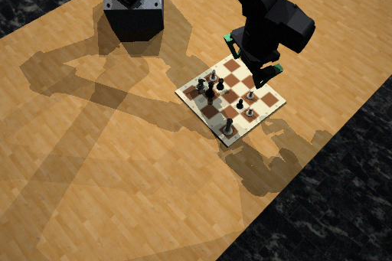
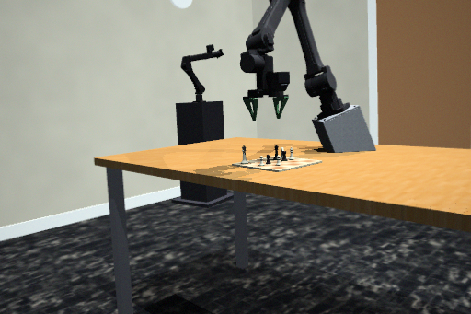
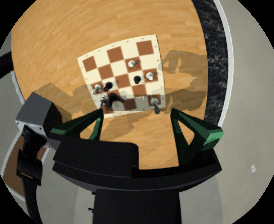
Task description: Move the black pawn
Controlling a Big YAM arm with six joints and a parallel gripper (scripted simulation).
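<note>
My hand is 14 cm above the black pawn. The rest, counted from my hand: chessboard (16 cm below, 4 cm behind, 1 cm to the left); then tall black piece (13 cm below, 9 cm behind, 1 cm to the right).
</note>
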